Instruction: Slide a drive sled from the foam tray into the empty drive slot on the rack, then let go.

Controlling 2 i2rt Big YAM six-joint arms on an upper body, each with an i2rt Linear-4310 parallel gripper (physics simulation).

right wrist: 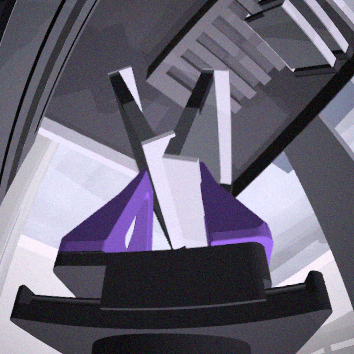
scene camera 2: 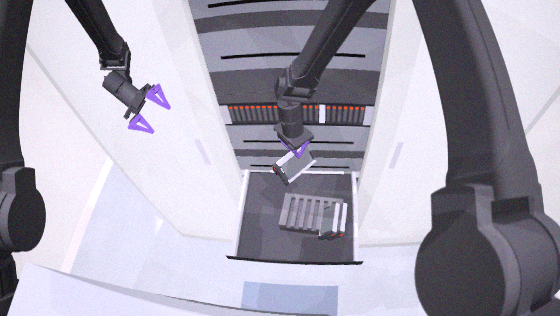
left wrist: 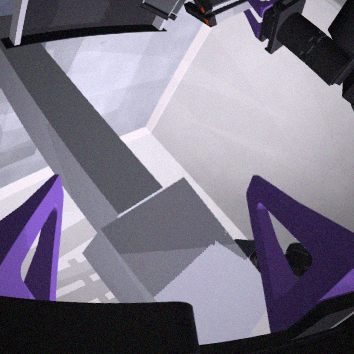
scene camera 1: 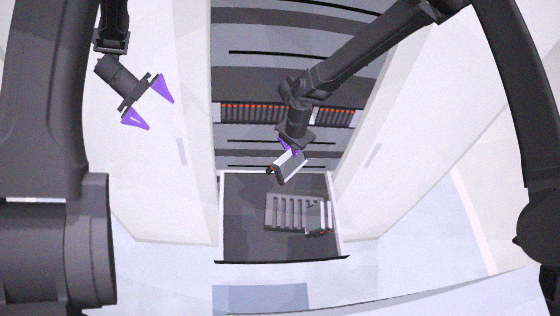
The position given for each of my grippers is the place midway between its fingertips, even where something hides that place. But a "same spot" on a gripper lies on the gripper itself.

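Scene:
My left gripper: in the left wrist view (157, 183), in scene camera 1, in scene camera 2; out of frame in the right wrist view. Same spot on my left gripper: (scene camera 1: 141, 93) and (scene camera 2: 139, 102).

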